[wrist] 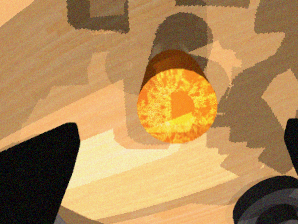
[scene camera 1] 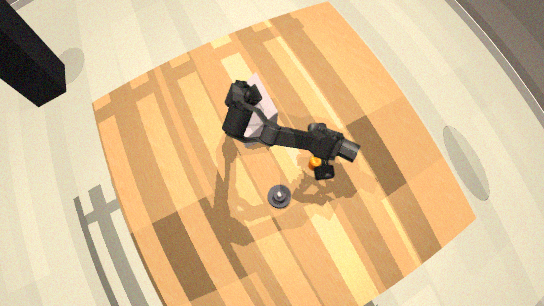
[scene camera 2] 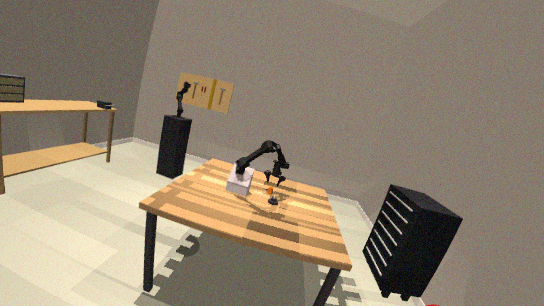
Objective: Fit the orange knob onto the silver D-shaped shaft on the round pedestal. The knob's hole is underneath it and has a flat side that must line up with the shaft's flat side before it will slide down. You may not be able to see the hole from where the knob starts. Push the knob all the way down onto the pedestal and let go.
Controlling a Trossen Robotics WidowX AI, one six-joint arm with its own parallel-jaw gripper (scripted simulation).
My gripper (wrist: 185, 131) is open and holds nothing. I also see an orange knob (wrist: 176, 104).
